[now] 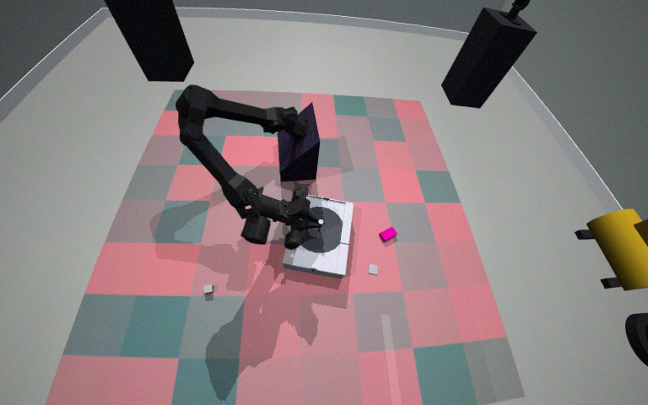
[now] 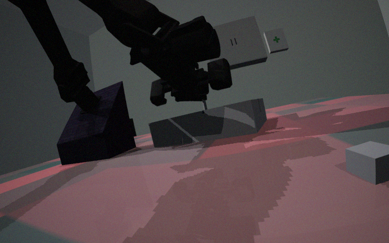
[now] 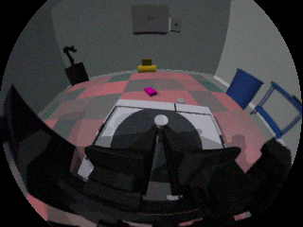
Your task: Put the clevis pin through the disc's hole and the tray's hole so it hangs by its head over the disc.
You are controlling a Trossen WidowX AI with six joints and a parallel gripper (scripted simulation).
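Right now my gripper tip is 1 cm above the steel clevis pin. Also, from my gripper tip: dark aluminium disc: 3 cm below; then grey cube: 18 cm ahead, 33 cm to the right, 8 cm below; then steel tray: 1 cm ahead, 5 cm below.
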